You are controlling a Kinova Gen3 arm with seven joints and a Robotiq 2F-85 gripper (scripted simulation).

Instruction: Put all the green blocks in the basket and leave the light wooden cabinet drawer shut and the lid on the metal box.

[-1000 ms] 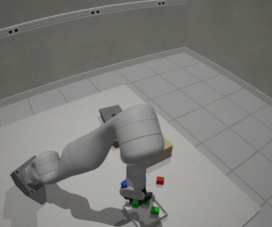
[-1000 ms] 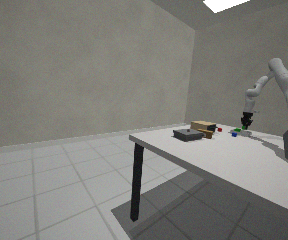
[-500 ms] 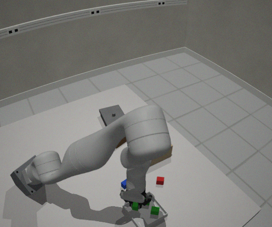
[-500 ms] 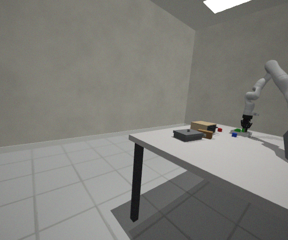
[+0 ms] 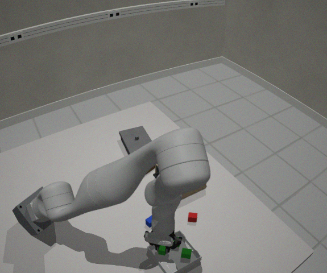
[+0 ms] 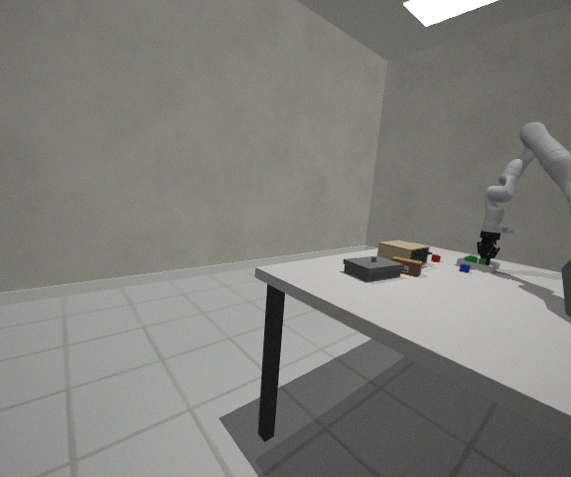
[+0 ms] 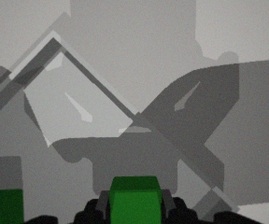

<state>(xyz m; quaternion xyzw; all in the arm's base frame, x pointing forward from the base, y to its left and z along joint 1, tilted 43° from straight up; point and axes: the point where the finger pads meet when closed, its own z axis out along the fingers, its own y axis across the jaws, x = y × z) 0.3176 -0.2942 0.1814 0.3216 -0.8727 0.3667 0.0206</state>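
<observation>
The grey basket lies 3 cm ahead of my hand, 4 cm to the right of it and 3 cm below it. Round my hand: blue block: 6 cm ahead, 14 cm to the left, 2 cm below; red block: 20 cm ahead, 4 cm to the left, 2 cm below; light wooden cabinet: 30 cm ahead, 23 cm to the left.
</observation>
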